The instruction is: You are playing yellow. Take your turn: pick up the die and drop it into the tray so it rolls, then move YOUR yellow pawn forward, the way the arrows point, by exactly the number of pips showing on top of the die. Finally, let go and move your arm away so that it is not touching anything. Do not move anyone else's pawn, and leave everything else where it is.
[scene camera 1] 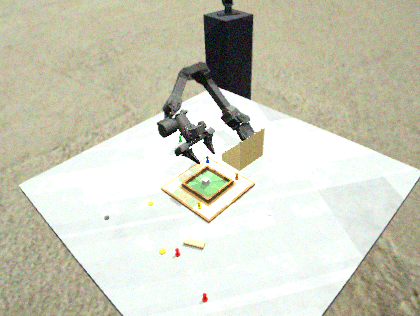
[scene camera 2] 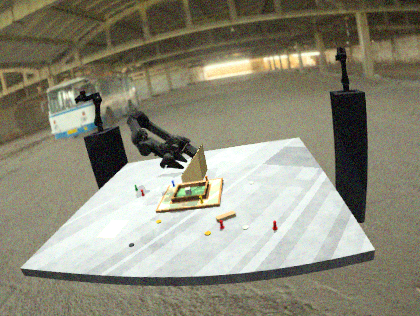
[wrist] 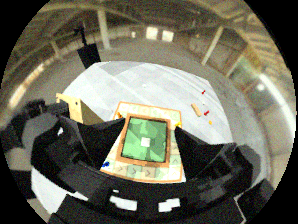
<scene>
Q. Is the gripper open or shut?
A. Open.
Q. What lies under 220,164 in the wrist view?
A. The gripper.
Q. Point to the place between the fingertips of the gripper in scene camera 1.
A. At 207,159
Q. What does the gripper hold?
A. Nothing.
</scene>
